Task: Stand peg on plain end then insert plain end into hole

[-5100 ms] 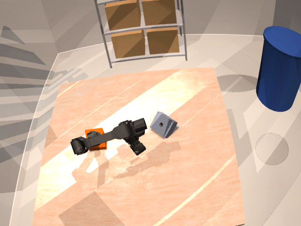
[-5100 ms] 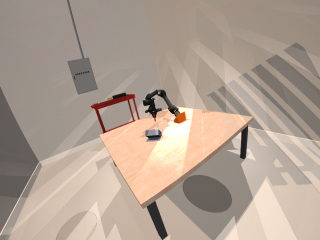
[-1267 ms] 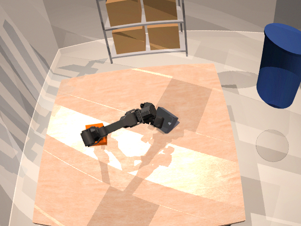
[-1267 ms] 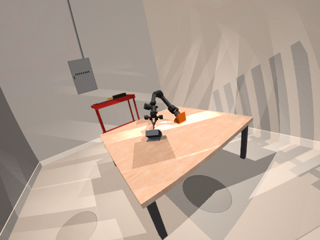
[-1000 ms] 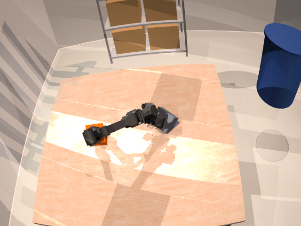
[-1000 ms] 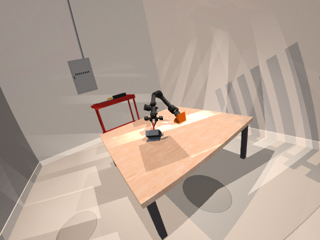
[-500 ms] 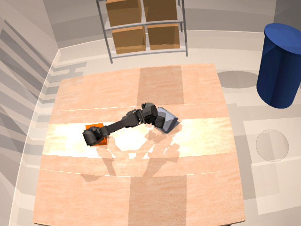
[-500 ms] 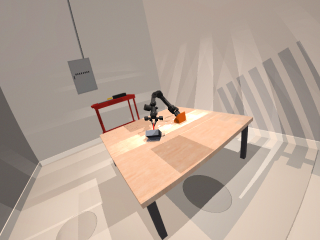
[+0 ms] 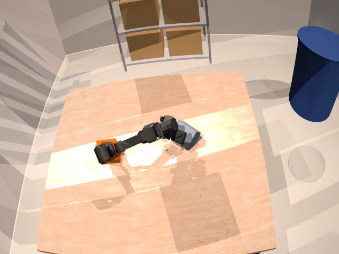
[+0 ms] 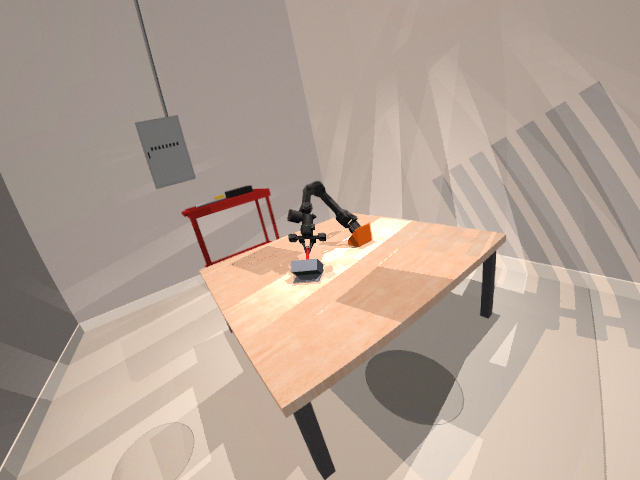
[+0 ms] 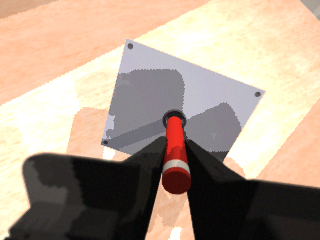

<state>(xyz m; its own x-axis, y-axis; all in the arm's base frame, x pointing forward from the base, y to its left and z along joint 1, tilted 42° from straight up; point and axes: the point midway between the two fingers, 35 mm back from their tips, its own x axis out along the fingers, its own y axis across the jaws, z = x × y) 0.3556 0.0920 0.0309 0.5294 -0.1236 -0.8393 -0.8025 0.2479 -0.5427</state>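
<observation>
Right now the grey sloped panel is 30 mm ahead of my gripper tip, 30 mm to the left of it and 60 mm below it. The rest, counted from my gripper tip: red peg 10 mm behind, 10 mm to the right, 10 mm above.
</observation>
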